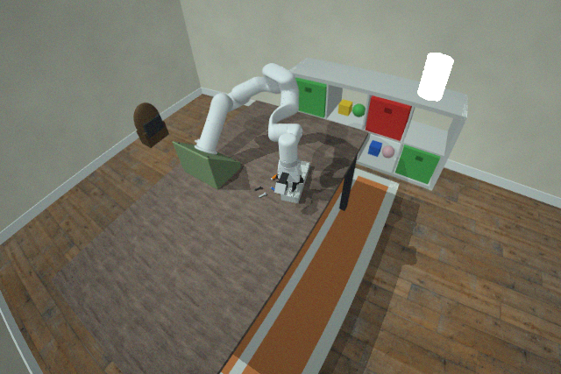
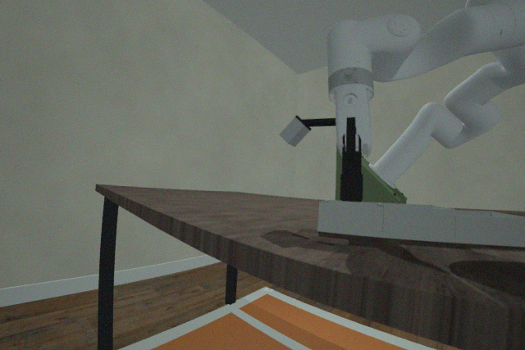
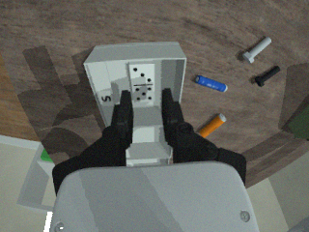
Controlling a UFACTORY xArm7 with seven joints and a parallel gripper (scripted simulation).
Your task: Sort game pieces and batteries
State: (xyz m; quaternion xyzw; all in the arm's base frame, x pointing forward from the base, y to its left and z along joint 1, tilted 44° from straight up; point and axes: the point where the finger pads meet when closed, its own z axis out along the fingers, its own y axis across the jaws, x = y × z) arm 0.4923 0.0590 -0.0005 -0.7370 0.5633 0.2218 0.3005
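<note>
The white domino lies 50 mm below my hand. From my hand the other things lie so: silver piece: 110 mm behind, 70 mm to the right, 60 mm below; then blue battery: 80 mm behind, 60 mm below, 10 mm to the right; then white bin: 80 mm to the left, 40 mm below, 10 mm behind.
</note>
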